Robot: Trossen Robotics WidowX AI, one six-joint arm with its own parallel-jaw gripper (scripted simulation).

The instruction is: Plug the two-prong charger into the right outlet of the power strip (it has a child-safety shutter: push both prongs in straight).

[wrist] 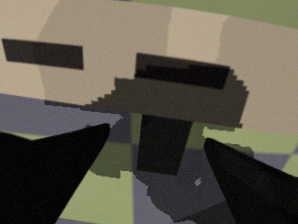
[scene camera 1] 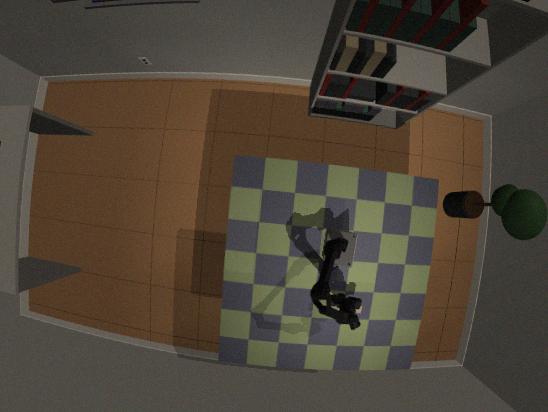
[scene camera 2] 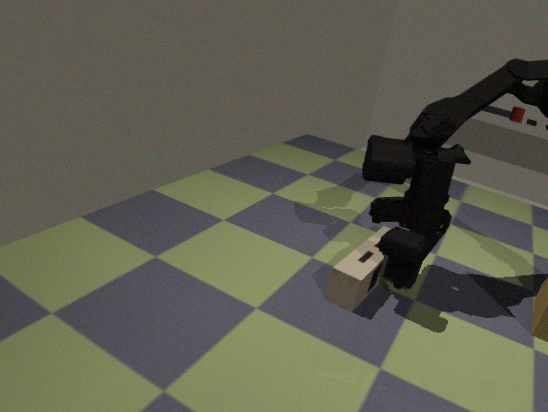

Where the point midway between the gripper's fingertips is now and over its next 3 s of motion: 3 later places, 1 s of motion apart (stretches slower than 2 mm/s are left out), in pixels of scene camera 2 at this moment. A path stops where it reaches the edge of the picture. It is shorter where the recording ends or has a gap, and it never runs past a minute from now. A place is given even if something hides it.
My gripper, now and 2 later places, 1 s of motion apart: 406,276; 424,285; 429,257
